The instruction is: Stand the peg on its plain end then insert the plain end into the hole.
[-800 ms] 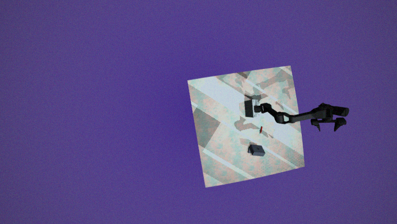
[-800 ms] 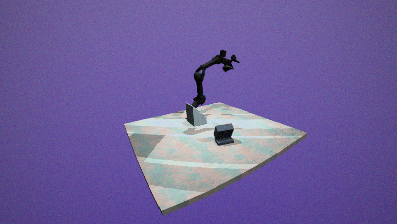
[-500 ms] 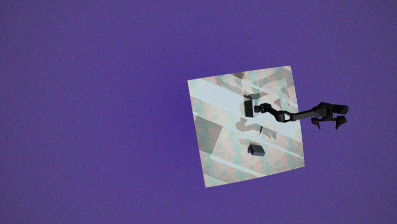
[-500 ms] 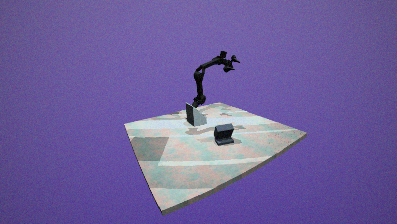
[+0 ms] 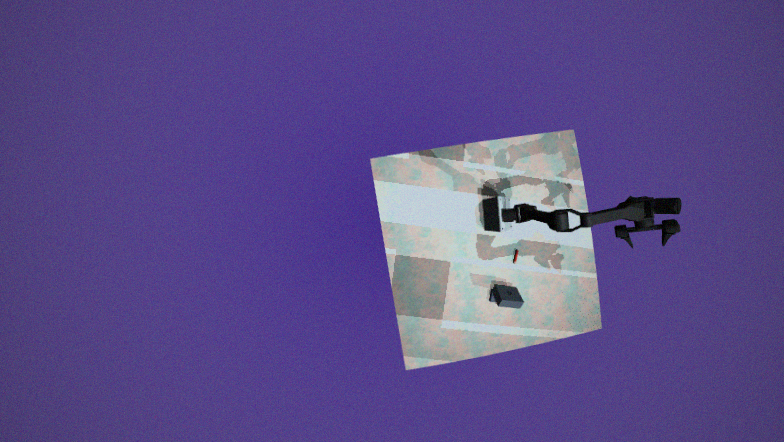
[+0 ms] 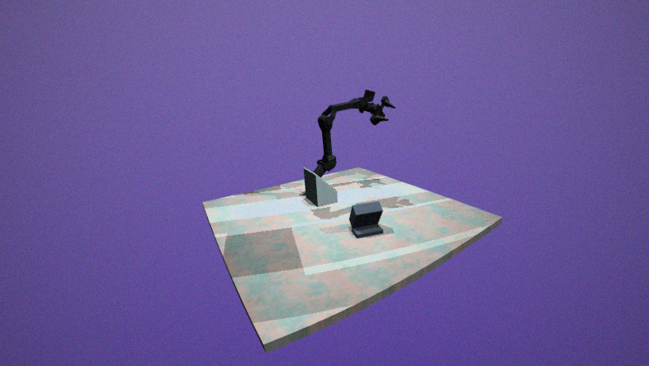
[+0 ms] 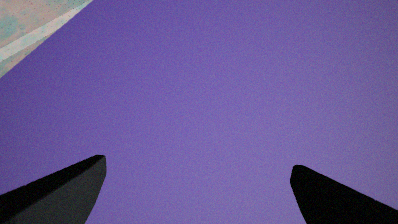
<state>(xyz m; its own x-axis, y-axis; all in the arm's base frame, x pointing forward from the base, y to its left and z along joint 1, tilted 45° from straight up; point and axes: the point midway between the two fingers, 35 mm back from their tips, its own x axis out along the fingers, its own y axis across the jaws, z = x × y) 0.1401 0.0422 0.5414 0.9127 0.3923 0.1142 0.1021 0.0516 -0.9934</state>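
The red peg lies 500 mm below my gripper tip, 300 mm to the right of it and 100 mm ahead of it. The rest, counted from my gripper tip: sloped grey panel: 420 mm below, 400 mm to the right, 290 mm ahead.
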